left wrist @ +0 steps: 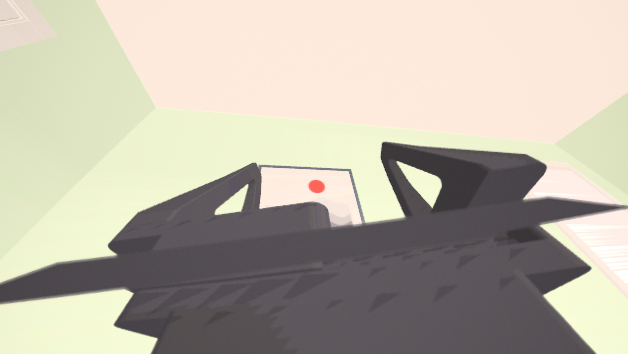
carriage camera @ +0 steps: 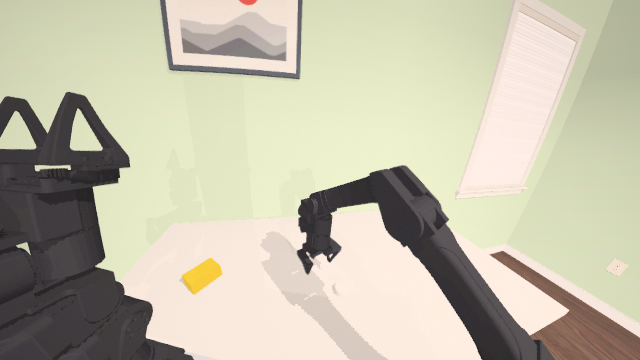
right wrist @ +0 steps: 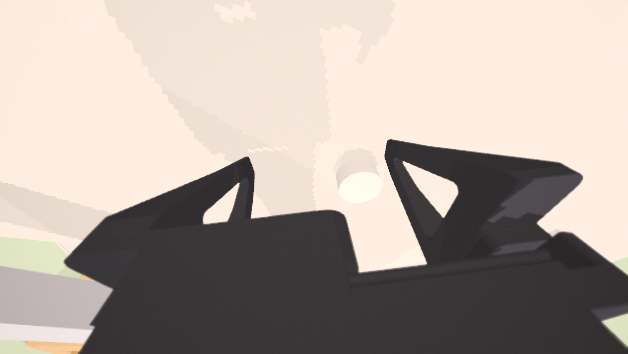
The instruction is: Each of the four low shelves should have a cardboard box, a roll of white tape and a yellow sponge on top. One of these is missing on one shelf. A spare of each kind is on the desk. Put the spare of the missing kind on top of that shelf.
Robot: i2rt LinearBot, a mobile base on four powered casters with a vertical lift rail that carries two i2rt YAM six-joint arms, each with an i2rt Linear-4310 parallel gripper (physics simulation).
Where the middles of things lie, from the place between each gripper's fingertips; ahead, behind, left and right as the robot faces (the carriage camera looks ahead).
Scene:
Now: left hand 64 cm short of the framed picture (carriage camera: 261, 45), 13 cm to the right of it and 38 cm below it.
Now: the framed picture 35 cm ahead of my right hand, 43 cm to the left of it and 87 cm above it.

